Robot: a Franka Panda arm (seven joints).
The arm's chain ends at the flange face. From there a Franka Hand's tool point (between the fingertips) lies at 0.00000 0.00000 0.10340 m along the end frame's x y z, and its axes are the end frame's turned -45 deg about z.
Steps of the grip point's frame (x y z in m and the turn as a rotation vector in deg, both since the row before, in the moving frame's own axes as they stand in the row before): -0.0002, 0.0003, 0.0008, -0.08, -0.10, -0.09; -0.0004, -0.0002, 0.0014, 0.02, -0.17, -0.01; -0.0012, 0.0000, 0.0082, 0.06, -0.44, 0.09; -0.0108, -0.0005, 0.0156, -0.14, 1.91, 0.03; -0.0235, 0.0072, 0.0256, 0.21, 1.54, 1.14; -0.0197, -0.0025, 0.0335, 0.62, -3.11, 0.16; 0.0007, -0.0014, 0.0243, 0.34, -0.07, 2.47
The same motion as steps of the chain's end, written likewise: 0.0001, 0.0001, 0.0008, -0.13, -0.01, -0.09; -0.0002, -0.0001, 0.0014, -0.11, -0.13, -0.01; -0.0002, 0.0004, 0.0082, -0.27, -0.35, 0.09; -0.0106, 0.0095, 0.0157, 1.25, 1.45, 0.03; -0.0132, 0.0239, 0.0256, 1.24, 0.94, 1.14; -0.0109, 0.0090, 0.0337, -1.76, -2.64, 0.16; 0.0000, -0.0011, 0.0243, 0.19, -0.29, 2.47
